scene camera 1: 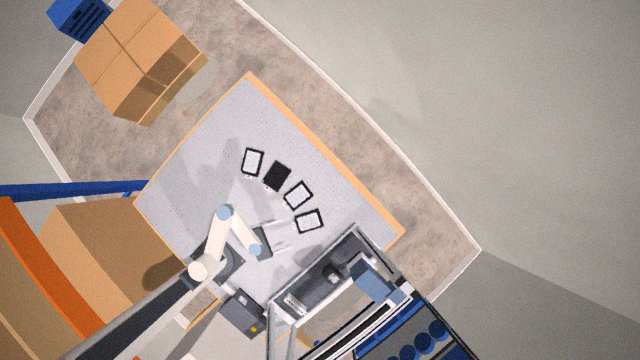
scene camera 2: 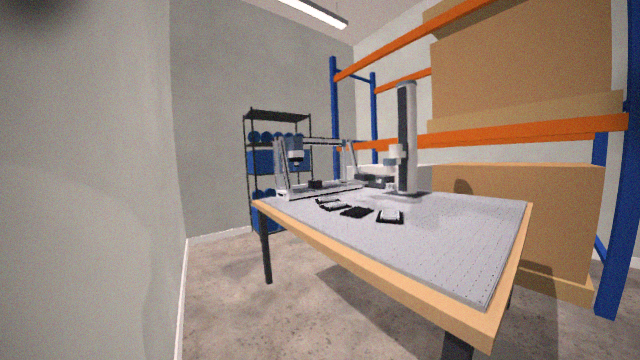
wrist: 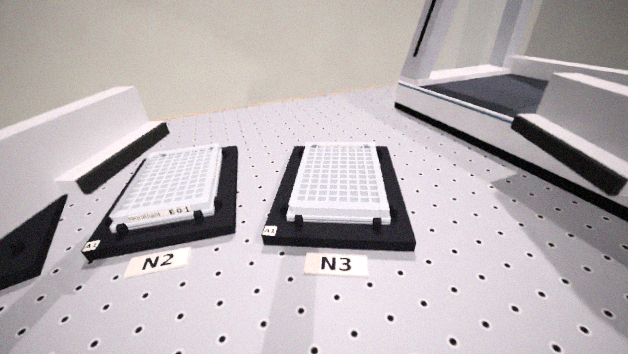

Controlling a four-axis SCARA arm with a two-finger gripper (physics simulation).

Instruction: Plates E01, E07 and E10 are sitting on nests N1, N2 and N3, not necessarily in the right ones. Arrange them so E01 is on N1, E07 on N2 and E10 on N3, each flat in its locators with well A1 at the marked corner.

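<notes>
I can see a plate E01 (wrist: 170,185) and a plate E10 (wrist: 337,182). There's a nest N2 (wrist: 223,222) and a nest N3 (wrist: 398,236) as well, and a dark grey box (scene camera 1: 243,317) too.
</notes>
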